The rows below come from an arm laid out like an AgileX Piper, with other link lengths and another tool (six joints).
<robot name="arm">
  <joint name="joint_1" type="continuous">
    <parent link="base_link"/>
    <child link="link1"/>
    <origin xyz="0 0 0.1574"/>
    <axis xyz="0 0 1"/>
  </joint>
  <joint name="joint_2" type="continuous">
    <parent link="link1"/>
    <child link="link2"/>
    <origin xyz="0 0 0" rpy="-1.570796 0 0"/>
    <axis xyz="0 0 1"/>
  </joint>
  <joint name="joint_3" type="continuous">
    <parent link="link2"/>
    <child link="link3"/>
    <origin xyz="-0.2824 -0.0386 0"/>
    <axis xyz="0 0 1"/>
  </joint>
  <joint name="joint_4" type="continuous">
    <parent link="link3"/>
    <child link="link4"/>
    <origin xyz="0.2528 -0.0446 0" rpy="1.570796 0 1.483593"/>
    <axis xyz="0 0 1"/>
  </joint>
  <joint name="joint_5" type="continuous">
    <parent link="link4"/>
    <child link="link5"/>
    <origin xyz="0 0 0" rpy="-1.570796 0 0"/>
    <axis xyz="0 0 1"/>
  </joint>
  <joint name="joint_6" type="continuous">
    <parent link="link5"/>
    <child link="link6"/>
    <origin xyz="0 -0.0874 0" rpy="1.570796 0 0"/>
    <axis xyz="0 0 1"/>
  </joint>
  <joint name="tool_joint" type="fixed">
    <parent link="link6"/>
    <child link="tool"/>
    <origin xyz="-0.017 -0.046 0.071" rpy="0 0.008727 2.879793"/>
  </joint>
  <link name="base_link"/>
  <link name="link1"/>
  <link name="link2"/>
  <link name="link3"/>
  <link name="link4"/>
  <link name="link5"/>
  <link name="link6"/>
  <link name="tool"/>
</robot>
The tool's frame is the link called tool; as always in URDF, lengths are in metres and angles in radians. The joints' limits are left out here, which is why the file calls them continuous.
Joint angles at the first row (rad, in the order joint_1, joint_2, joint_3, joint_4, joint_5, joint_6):
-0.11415, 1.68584, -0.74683, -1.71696, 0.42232, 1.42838
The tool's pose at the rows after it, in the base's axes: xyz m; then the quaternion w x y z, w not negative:
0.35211 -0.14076 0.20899 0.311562 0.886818 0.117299 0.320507
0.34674 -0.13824 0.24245 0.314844 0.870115 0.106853 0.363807
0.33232 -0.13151 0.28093 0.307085 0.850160 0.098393 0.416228
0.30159 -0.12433 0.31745 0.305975 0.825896 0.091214 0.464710
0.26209 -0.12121 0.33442 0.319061 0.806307 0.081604 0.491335
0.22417 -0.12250 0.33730 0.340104 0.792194 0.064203 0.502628
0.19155 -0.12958 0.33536 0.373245 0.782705 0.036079 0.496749
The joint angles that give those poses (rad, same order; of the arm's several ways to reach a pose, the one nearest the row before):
-0.11414, 1.62226, -0.74682, -1.71699, 0.42233, 1.42825
-0.11415, 1.52653, -0.74682, -1.71696, 0.40697, 1.42985
-0.11413, 1.38904, -0.73212, -1.68246, 0.36441, 1.40138
-0.11417, 1.20882, -0.68251, -1.61939, 0.33501, 1.33592
-0.11418, 1.03384, -0.59491, -1.58336, 0.34657, 1.28962
-0.11412, 0.88398, -0.50123, -1.56936, 0.38968, 1.26917
-0.11418, 0.77582, -0.42936, -1.55625, 0.47511, 1.24881

